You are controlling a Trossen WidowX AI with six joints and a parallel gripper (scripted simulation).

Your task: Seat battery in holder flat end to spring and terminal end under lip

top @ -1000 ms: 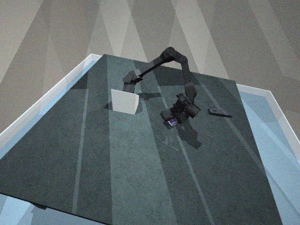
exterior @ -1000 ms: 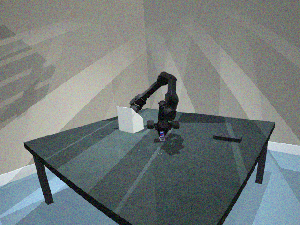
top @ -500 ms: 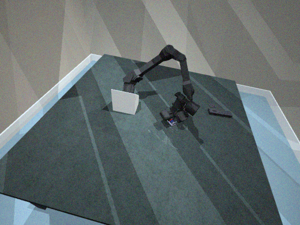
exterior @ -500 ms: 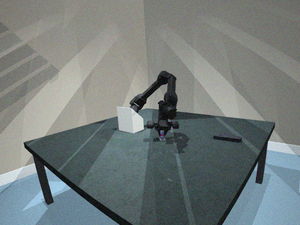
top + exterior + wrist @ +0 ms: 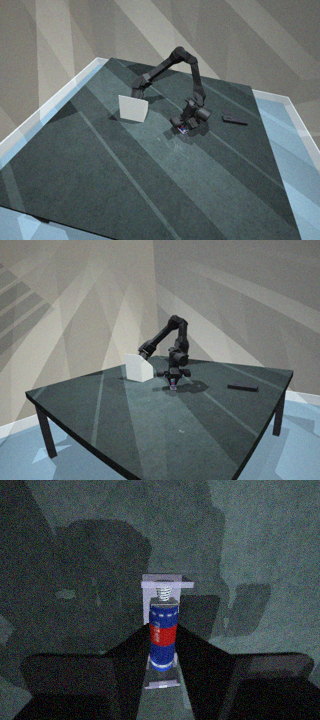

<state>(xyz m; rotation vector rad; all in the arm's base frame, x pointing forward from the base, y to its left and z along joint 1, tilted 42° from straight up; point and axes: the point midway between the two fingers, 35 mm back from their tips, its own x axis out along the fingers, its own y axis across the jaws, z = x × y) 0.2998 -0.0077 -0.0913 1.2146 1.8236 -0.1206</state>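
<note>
Right now my gripper tip is 3 cm to the left of the spring, 3 cm short of it and 1 cm below it. Also, from my gripper tip: battery (1 cm above).
</note>
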